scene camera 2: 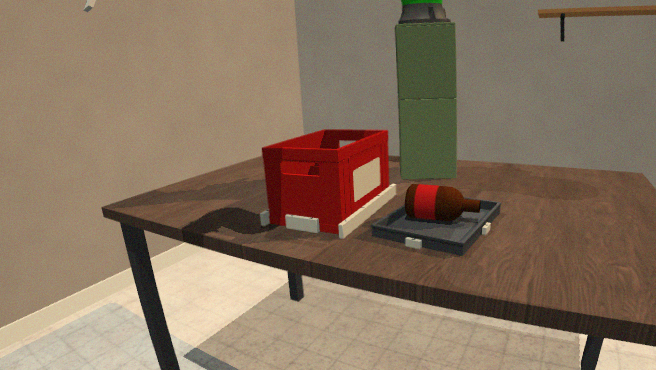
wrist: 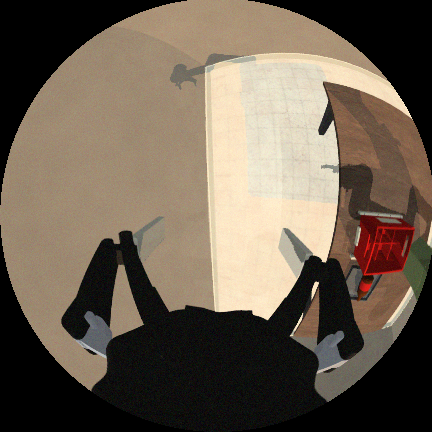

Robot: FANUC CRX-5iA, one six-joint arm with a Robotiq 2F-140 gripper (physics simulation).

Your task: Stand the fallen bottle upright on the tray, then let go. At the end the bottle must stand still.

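Pixels of known places: gripper, fingertip midpoint: [wrist: 222,233]; arm's base at its link origin: [scene camera 2: 422,24].
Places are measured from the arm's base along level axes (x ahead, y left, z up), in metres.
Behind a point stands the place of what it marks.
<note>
A brown bottle with a red label [scene camera 2: 425,202] @(x 0.430, y 0.165, z -0.413 m) [wrist: 366,284] @(x 0.410, y 0.143, z -0.390 m) lies on its side on the dark grey tray [scene camera 2: 422,244] @(x 0.532, y 0.200, z -0.459 m) [wrist: 351,283] @(x 0.469, y 0.192, z -0.460 m). In the scene view its neck points right and reaches to near the tray's right rim. My gripper [wrist: 222,233] @(x 0.962, y -0.183, z 0.026 m) is open and empty, its two pads wide apart in the wrist view. It is far from the bottle, up and off to the side of the table. In the scene view a small pale tip shows at the top left edge; the rest of the gripper is outside that view.
A red crate [scene camera 2: 305,195] @(x 0.552, y -0.051, z -0.389 m) [wrist: 367,255] @(x 0.554, y -0.041, z -0.306 m) stands beside the tray, with pale strips along its base. A green column [scene camera 2: 427,135] @(x 0.065, y 0.028, z -0.333 m) [wrist: 419,262] stands behind them on the wooden table [scene camera 2: 560,240] @(x 0.398, y 0.438, z -0.465 m) [wrist: 355,120] @(x 0.595, y -0.549, z -0.465 m). Small pale blocks sit at the tray's edges. A wall shelf [scene camera 2: 600,12] is at the top right.
</note>
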